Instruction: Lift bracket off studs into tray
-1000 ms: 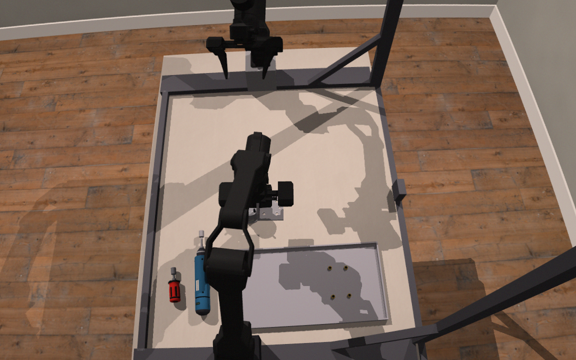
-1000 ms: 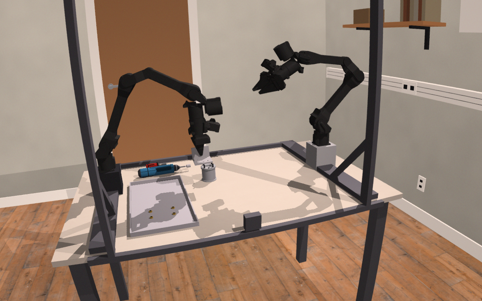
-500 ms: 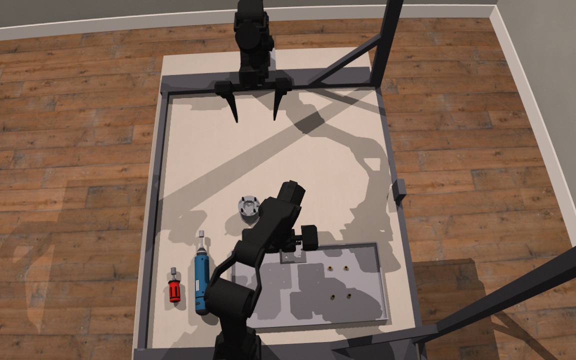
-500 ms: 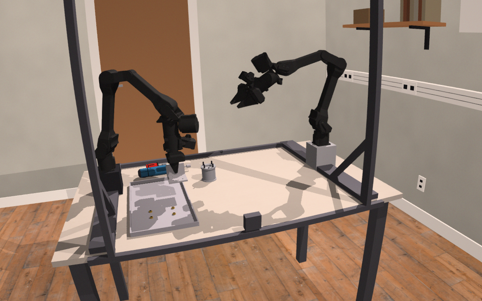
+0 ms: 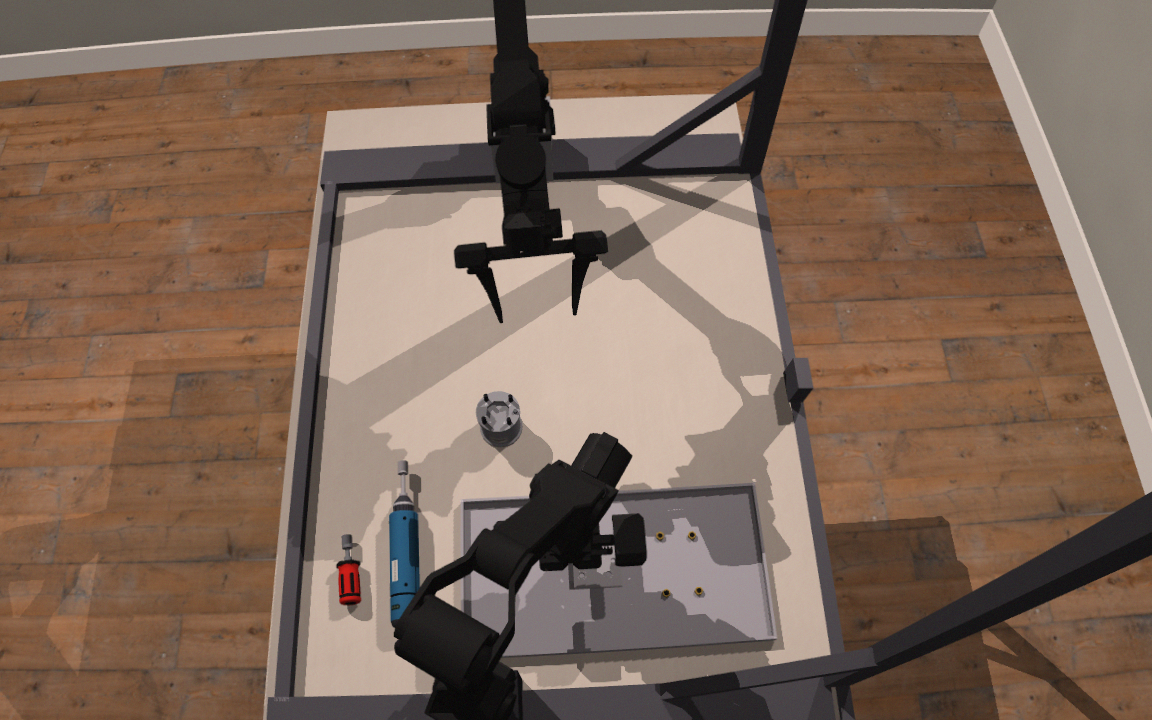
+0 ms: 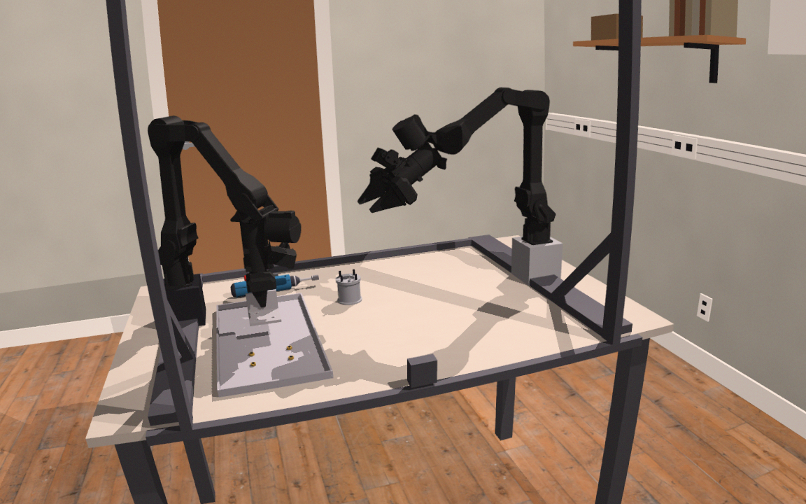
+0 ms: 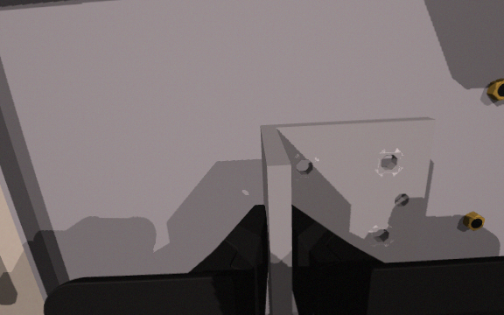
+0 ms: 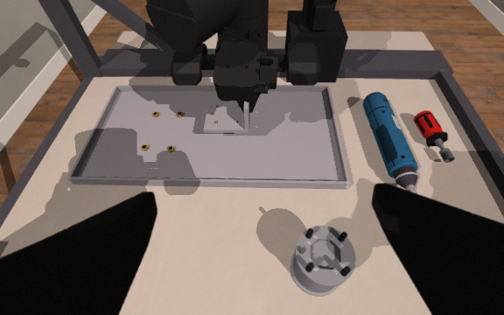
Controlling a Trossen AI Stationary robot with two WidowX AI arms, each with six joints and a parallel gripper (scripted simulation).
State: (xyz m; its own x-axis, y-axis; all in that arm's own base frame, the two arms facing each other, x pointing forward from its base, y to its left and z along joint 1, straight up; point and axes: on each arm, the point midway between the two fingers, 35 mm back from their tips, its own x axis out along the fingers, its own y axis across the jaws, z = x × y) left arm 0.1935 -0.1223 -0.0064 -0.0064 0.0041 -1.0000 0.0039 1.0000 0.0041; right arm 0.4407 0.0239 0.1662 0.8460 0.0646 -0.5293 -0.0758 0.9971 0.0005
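The grey tray lies 9 cm below my left hand and 6 cm behind it. From my left hand the other things lie so: grey l-shaped bracket (4 cm below, 3 cm behind); then small red screwdriver (31 cm ahead, 8 cm below, 2 cm to the left); then grey cylindrical joint module (21 cm to the right, 11 cm ahead, 6 cm below).
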